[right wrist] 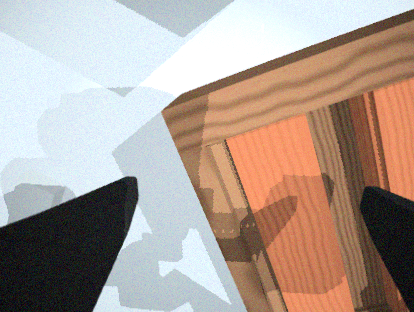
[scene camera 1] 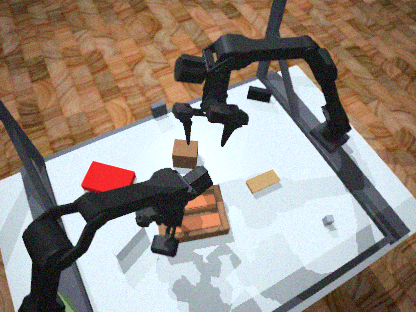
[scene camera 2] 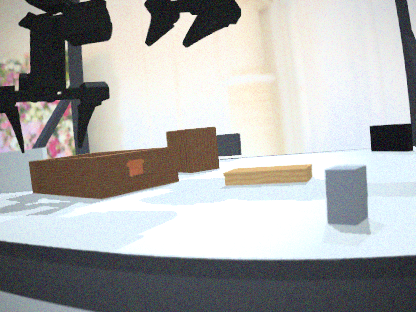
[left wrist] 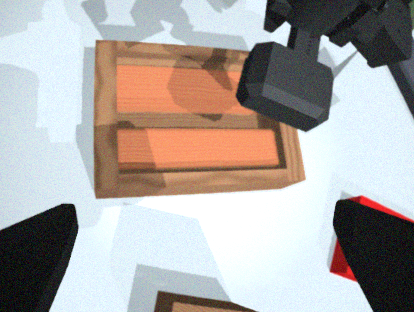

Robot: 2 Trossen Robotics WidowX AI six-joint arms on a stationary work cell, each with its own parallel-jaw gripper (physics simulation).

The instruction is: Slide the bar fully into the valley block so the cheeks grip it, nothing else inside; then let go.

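Places are measured from the left arm's base along level axes (x ahead, y left, z up), in metres.
Pixels of known places: left gripper, fingertip midpoint: (scene camera 1: 205, 145) (scene camera 2: 164, 45) (left wrist: 207, 216); right gripper, fingertip midpoint: (right wrist: 248, 192) (scene camera 1: 172, 228) (scene camera 2: 51, 150); left arm's base, link origin: (scene camera 1: 330, 133).
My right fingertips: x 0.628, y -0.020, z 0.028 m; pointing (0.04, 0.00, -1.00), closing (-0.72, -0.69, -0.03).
Note:
For each thing: its middle in the pictures, then the offset to it from my right fingertips. Level surfaces: height alone.
- valley block, body centre: (right wrist: 354, 224) (left wrist: 196, 120) (scene camera 2: 98, 171) (scene camera 1: 190, 214) dx -0.072, dy -0.018, dz -0.039 m
- light tan bar, body centre: (scene camera 2: 269, 174) (scene camera 1: 262, 181) dx -0.325, dy +0.016, dz -0.056 m
- white table, surface height: dz -0.064 m
- brown cube, body centre: (scene camera 2: 192, 149) (scene camera 1: 185, 154) dx -0.169, dy -0.191, dz -0.027 m
- flat red block, body centre: (left wrist: 390, 252) (scene camera 1: 108, 180) dx +0.073, dy -0.256, dz -0.049 m
- small grey cube, body centre: (scene camera 2: 347, 194) (scene camera 1: 328, 220) dx -0.400, dy +0.232, dz -0.046 m
- dark grey cube, body centre: (scene camera 2: 229, 145) (scene camera 1: 159, 109) dx -0.196, dy -0.399, dz -0.033 m
- black block, body centre: (scene camera 2: 390, 137) (scene camera 1: 259, 94) dx -0.542, dy -0.260, dz -0.039 m
The valley block (scene camera 1: 223, 216) (scene camera 2: 98, 176) (left wrist: 190, 186) (right wrist: 267, 90) is a brown wooden frame with two orange cheeks; the groove between them shows bare wood. The light tan bar (scene camera 1: 263, 181) (scene camera 2: 268, 174) lies flat on the white table (scene camera 1: 287, 247), apart from the block to its right. My right gripper (scene camera 1: 169, 230) (right wrist: 248, 192) is open and empty, low over the block's front left corner. My left gripper (scene camera 1: 205, 143) (scene camera 2: 169, 41) (left wrist: 207, 216) is open and empty, high above the table near the brown cube (scene camera 1: 185, 153) (scene camera 2: 194, 148).
A flat red block (scene camera 1: 108, 177) (left wrist: 340, 260) lies at the left. A small grey cube (scene camera 1: 328, 220) (scene camera 2: 344, 195) sits at the right. A dark grey cube (scene camera 1: 158, 108) (scene camera 2: 229, 144) and a black block (scene camera 1: 259, 93) stand at the back edge. A dark stand (scene camera 1: 268, 62) rises at the back right.

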